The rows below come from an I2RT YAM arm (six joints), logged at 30 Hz.
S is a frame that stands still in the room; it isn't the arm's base.
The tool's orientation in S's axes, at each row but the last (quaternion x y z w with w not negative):
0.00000, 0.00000, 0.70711, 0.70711
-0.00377, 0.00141, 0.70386, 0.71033
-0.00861, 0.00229, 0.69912, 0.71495
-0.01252, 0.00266, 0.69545, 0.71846
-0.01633, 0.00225, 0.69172, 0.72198
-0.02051, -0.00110, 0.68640, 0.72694
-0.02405, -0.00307, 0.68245, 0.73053
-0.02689, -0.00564, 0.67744, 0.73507
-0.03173, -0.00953, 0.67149, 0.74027
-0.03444, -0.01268, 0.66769, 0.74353
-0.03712, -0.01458, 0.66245, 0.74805
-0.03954, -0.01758, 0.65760, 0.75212
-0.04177, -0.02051, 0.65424, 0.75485
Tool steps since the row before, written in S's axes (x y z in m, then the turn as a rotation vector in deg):
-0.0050, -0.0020, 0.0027, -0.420, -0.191, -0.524
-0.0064, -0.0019, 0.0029, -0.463, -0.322, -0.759
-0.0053, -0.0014, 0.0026, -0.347, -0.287, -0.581
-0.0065, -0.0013, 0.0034, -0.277, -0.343, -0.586
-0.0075, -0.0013, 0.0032, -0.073, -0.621, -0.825
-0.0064, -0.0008, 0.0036, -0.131, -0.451, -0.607
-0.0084, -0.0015, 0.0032, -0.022, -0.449, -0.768
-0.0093, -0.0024, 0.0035, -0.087, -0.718, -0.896
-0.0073, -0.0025, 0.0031, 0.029, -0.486, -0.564
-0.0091, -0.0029, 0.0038, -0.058, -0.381, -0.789
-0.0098, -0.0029, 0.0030, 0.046, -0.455, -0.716
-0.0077, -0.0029, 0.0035, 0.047, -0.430, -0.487
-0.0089, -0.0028, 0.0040, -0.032, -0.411, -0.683
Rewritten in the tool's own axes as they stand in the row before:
-0.0020, 0.0050, 0.0027, -0.191, 0.420, -0.524
-0.0020, 0.0064, 0.0029, -0.321, 0.463, -0.760
-0.0016, 0.0052, 0.0026, -0.286, 0.346, -0.582
-0.0016, 0.0064, 0.0035, -0.339, 0.274, -0.589
-0.0017, 0.0074, 0.0033, -0.602, 0.063, -0.840
-0.0013, 0.0062, 0.0038, -0.442, 0.124, -0.615
-0.0022, 0.0081, 0.0035, -0.428, 0.022, -0.780
-0.0033, 0.0089, 0.0038, -0.697, 0.071, -0.914
-0.0033, 0.0068, 0.0034, -0.465, -0.042, -0.581
-0.0040, 0.0085, 0.0043, -0.363, 0.071, -0.796
-0.0042, 0.0091, 0.0036, -0.426, -0.046, -0.733
-0.0040, 0.0069, 0.0040, -0.407, -0.063, -0.504
-0.0041, 0.0080, 0.0046, -0.395, 0.035, -0.692

